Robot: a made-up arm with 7 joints. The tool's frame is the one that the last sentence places.
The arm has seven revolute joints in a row. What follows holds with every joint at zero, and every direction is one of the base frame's. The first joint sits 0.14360 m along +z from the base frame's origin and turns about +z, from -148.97 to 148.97 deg. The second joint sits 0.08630 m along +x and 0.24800 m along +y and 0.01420 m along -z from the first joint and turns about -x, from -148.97 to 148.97 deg. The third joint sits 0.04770 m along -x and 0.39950 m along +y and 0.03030 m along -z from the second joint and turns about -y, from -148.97 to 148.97 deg. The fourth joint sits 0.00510 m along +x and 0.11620 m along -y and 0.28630 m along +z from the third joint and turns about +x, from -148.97 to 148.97 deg. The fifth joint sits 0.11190 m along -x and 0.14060 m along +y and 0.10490 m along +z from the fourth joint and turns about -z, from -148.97 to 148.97 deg. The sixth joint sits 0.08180 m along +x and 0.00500 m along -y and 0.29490 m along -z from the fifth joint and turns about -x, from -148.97 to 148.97 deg. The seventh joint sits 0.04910 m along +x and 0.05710 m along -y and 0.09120 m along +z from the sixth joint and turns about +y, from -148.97 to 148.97 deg. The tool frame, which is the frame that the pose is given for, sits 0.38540 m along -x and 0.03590 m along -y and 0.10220 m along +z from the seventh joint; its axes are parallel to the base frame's.
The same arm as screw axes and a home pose.
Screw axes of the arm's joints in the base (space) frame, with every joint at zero. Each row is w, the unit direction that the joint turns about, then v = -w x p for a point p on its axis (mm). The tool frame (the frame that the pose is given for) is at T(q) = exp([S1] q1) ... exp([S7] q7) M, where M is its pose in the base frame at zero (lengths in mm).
S1 = (0, 0, 1, 0, 0, 0)
S2 = (-1, 0, 0, 0, -129.4, 248)
S3 = (0, -1, 0, 99.1, 0, -38.6)
S4 = (1, 0, 0, 0, 385.4, -531.3)
S5 = (0, 0, -1, -671.9, -68.2, 0)
S6 = (-1, 0, 0, 0, -195.4, 666.9)
S7 = (0, 1, 0, -286.6, 0, 62.7)
M: xyz -322.7 573.9 388.8 (mm) quaternion w x y z 1 0 0 0
Joint limits (rad, base to tool): -2.6..2.6 -2.6..2.6 -2.6..2.6 -2.6..2.6 -2.6..2.6 -2.6..2.6 -2.6..2.6

